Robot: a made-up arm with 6 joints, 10 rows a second.
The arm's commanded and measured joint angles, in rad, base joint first. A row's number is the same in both.
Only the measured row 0 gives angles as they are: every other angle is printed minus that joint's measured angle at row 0.
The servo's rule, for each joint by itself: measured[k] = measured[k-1] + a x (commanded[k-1-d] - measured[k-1]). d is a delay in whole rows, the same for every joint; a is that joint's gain. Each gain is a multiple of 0.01, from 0.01 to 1. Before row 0 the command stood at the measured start. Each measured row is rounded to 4 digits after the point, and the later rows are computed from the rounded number. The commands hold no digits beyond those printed.
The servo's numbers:
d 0
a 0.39 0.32 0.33 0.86 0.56 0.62
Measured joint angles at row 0: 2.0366 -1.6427 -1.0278 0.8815 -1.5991 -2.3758
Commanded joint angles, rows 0 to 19: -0.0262 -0.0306 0.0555 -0.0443 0.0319 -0.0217; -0.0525 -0.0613 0.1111 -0.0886 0.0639 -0.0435; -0.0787 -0.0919 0.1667 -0.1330 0.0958 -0.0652; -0.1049 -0.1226 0.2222 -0.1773 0.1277 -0.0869; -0.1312 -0.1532 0.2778 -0.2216 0.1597 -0.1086; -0.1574 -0.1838 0.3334 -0.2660 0.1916 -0.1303; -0.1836 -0.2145 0.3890 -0.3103 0.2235 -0.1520; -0.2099 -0.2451 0.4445 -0.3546 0.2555 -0.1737; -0.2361 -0.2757 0.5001 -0.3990 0.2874 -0.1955; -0.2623 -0.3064 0.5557 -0.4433 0.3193 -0.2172; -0.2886 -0.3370 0.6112 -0.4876 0.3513 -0.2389; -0.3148 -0.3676 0.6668 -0.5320 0.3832 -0.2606; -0.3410 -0.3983 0.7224 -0.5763 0.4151 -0.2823; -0.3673 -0.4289 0.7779 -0.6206 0.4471 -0.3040; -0.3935 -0.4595 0.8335 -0.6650 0.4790 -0.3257; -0.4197 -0.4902 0.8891 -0.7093 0.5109 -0.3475; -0.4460 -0.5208 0.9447 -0.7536 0.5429 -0.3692; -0.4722 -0.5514 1.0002 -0.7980 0.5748 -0.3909; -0.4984 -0.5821 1.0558 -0.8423 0.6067 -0.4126; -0.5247 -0.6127 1.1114 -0.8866 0.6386 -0.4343
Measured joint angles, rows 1 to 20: -0.0102 -0.0098 0.0183 -0.0381 0.0179 -0.0135; -0.0267 -0.0263 0.0489 -0.0815 0.0437 -0.0321; -0.0470 -0.0473 0.0878 -0.1258 0.0729 -0.0526; -0.0696 -0.0714 0.1322 -0.1701 0.1036 -0.0739; -0.0936 -0.0976 0.1802 -0.2144 0.1350 -0.0954; -0.1185 -0.1252 0.2308 -0.2588 0.1667 -0.1170; -0.1439 -0.1538 0.2830 -0.3031 0.1985 -0.1387; -0.1696 -0.1830 0.3363 -0.3474 0.2304 -0.1604; -0.1955 -0.2127 0.3904 -0.3918 0.2623 -0.1822; -0.2216 -0.2427 0.4449 -0.4361 0.2942 -0.2039; -0.2477 -0.2729 0.4998 -0.4804 0.3262 -0.2256; -0.2739 -0.3032 0.5549 -0.5248 0.3581 -0.2473; -0.3001 -0.3336 0.6102 -0.5691 0.3900 -0.2690; -0.3263 -0.3641 0.6655 -0.6134 0.4220 -0.2907; -0.3525 -0.3946 0.7209 -0.6578 0.4539 -0.3124; -0.3787 -0.4252 0.7764 -0.7021 0.4858 -0.3342; -0.4049 -0.4558 0.8319 -0.7464 0.5178 -0.3559; -0.4311 -0.4864 0.8874 -0.7908 0.5497 -0.3776; -0.4573 -0.5170 0.9430 -0.8351 0.5816 -0.3993; -0.4836 -0.5476 0.9986 -0.8794 0.6135 -0.4210
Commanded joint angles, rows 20 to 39: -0.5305 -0.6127 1.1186 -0.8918 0.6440 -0.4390; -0.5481 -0.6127 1.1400 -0.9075 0.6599 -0.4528; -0.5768 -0.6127 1.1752 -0.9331 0.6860 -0.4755; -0.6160 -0.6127 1.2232 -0.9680 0.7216 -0.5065; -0.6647 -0.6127 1.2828 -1.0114 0.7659 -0.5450; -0.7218 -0.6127 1.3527 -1.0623 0.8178 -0.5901; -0.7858 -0.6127 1.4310 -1.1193 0.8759 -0.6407; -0.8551 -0.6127 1.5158 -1.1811 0.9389 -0.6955; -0.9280 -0.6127 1.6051 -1.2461 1.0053 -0.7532; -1.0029 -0.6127 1.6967 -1.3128 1.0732 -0.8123; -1.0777 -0.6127 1.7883 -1.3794 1.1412 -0.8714; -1.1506 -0.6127 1.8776 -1.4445 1.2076 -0.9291; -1.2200 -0.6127 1.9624 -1.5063 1.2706 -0.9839; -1.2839 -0.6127 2.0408 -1.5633 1.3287 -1.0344; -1.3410 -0.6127 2.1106 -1.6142 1.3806 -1.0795; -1.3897 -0.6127 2.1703 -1.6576 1.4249 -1.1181; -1.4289 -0.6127 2.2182 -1.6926 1.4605 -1.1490; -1.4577 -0.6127 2.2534 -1.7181 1.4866 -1.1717; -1.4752 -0.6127 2.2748 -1.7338 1.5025 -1.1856; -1.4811 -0.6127 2.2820 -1.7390 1.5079 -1.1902
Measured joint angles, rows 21 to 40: -0.5019 -0.5684 1.0382 -0.8901 0.6306 -0.4322; -0.5199 -0.5826 1.0718 -0.9051 0.6470 -0.4450; -0.5421 -0.5922 1.1059 -0.9292 0.6688 -0.4639; -0.5709 -0.5988 1.1446 -0.9626 0.6984 -0.4903; -0.6075 -0.6032 1.1902 -1.0046 0.7362 -0.5242; -0.6521 -0.6062 1.2438 -1.0542 0.7819 -0.5651; -0.7042 -0.6083 1.3056 -1.1102 0.8345 -0.6120; -0.7631 -0.6097 1.3750 -1.1712 0.8930 -0.6638; -0.8274 -0.6107 1.4509 -1.2356 0.9559 -0.7192; -0.8958 -0.6113 1.5320 -1.3020 1.0216 -0.7769; -0.9667 -0.6117 1.6166 -1.3686 1.0886 -0.8355; -1.0384 -0.6120 1.7027 -1.4339 1.1552 -0.8935; -1.1092 -0.6122 1.7884 -1.4962 1.2198 -0.9495; -1.1773 -0.6124 1.8717 -1.5539 1.2808 -1.0021; -1.2411 -0.6125 1.9505 -1.6058 1.3367 -1.0501; -1.2991 -0.6126 2.0230 -1.6503 1.3861 -1.0923; -1.3497 -0.6126 2.0874 -1.6867 1.4278 -1.1275; -1.3918 -0.6126 2.1422 -1.7137 1.4607 -1.1549; -1.4243 -0.6126 2.1860 -1.7310 1.4841 -1.1739; -1.4465 -0.6126 2.2177 -1.7379 1.4974 -1.1840
